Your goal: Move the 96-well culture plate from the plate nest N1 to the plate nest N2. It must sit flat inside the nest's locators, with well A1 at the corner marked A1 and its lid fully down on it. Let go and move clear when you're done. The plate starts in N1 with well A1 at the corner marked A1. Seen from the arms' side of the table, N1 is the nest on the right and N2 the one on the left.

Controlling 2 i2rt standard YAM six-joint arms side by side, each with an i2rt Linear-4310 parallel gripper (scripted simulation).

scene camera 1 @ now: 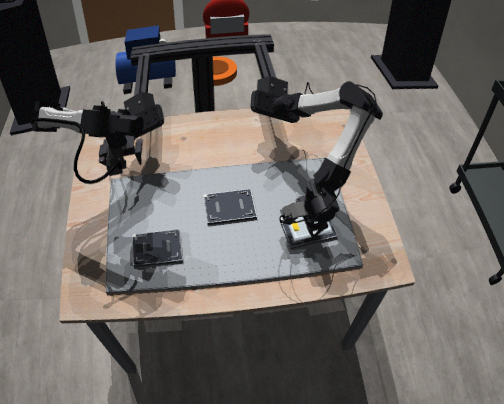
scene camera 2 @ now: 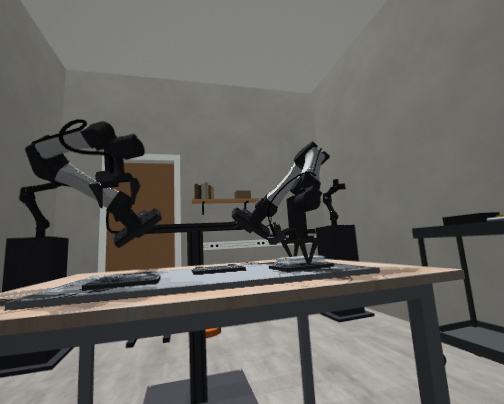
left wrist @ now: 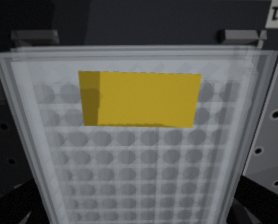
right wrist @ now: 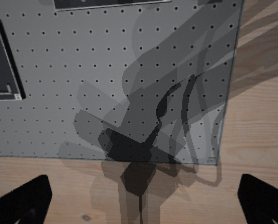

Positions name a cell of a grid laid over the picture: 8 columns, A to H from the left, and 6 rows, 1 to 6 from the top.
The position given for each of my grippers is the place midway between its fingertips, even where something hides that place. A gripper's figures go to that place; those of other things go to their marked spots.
Scene:
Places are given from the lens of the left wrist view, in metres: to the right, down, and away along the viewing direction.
my left gripper (left wrist: D5): 0.00, 0.03, 0.10
nest N2 (left wrist: C1): -0.03, -0.03, 0.07

